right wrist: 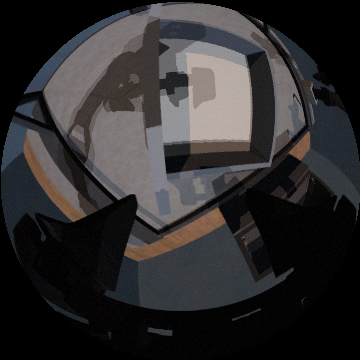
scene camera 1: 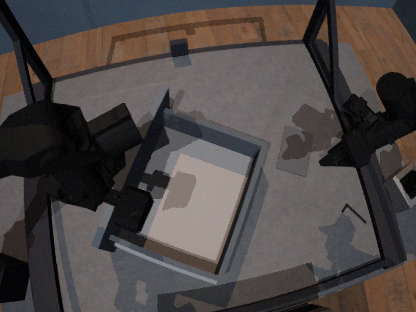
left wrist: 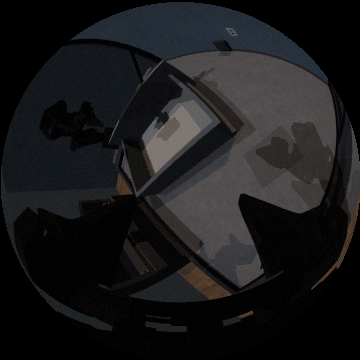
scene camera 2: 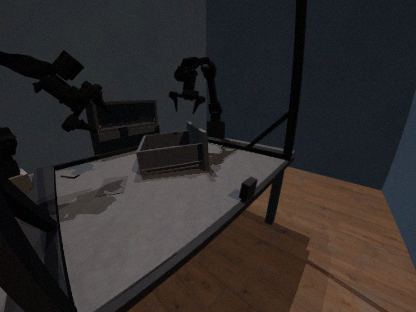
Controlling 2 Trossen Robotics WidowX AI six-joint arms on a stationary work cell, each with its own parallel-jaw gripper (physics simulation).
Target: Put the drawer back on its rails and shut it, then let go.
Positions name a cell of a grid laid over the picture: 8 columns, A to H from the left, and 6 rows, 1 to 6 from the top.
Scene:
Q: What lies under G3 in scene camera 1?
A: My left gripper.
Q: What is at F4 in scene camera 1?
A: A flat grey plate.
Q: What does my right gripper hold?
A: Nothing.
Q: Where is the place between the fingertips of my right gripper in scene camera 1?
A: C5

